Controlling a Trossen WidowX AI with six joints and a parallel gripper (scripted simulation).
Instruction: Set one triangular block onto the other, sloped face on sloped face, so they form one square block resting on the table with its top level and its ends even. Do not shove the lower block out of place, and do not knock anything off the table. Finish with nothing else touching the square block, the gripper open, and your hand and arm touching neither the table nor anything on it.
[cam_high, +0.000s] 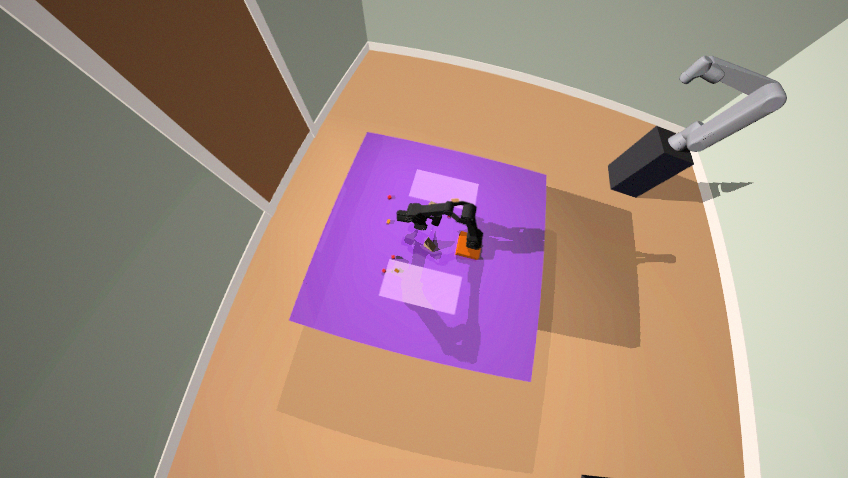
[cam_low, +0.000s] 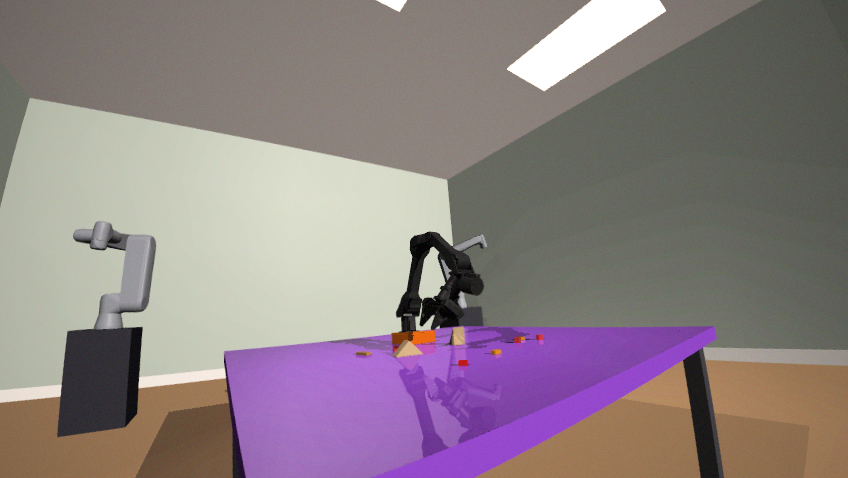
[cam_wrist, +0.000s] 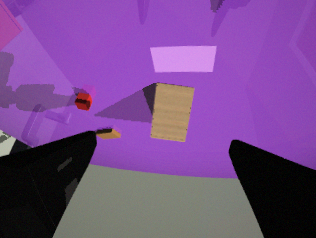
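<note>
Right now my gripper tip is 1 cm past the tan triangular block, 7 cm to the left of it and 5 cm above it.
</note>
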